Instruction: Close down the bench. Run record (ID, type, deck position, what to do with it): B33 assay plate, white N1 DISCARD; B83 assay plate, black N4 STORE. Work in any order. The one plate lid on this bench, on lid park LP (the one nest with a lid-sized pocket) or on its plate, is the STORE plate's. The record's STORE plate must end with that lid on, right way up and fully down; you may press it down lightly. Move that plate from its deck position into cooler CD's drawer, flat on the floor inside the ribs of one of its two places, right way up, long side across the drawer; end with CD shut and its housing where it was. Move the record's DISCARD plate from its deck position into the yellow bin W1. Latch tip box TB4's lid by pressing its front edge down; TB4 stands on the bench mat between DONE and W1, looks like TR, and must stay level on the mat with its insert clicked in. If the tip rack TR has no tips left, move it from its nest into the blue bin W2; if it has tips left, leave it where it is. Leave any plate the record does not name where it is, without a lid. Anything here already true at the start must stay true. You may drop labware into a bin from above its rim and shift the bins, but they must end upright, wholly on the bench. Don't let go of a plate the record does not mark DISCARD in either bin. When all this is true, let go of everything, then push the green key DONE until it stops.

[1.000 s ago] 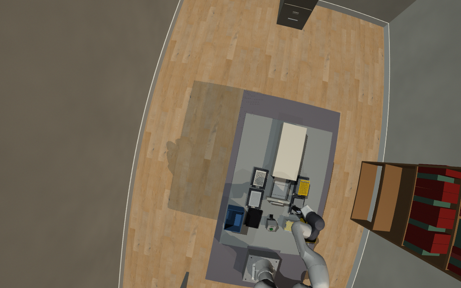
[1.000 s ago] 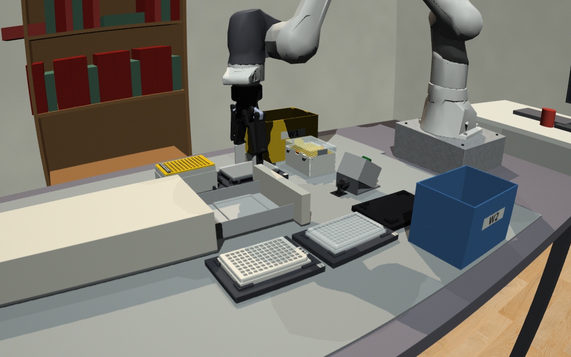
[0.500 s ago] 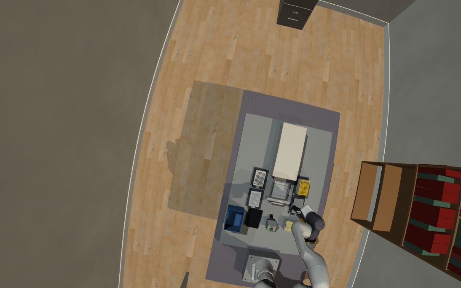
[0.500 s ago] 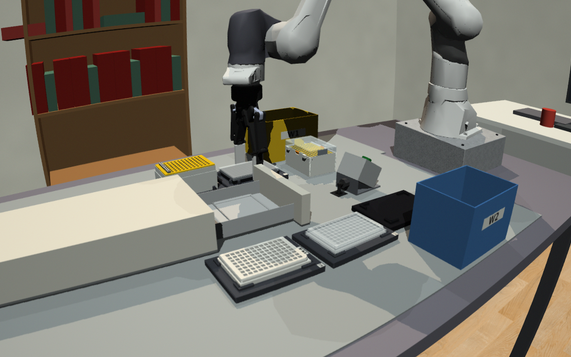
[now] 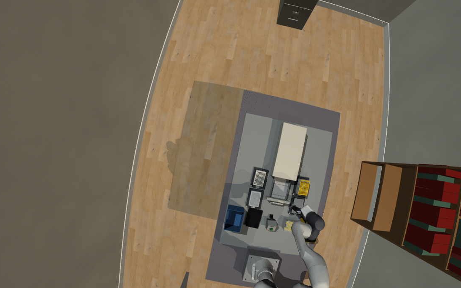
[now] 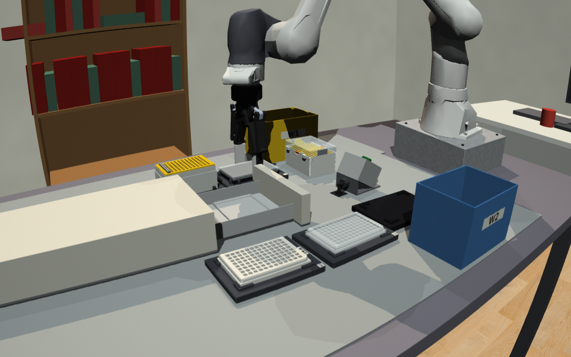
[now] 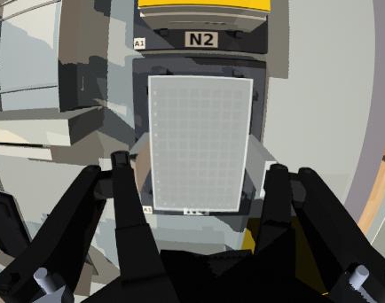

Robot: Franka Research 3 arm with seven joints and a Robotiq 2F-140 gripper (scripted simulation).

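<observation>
The nest N4 lies 3 cm below my hand. From my hand the other things lie so: black plate 2 cm below; clear plate lid 1 cm below; tip rack TR 16 cm ahead, 2 cm above.
</observation>
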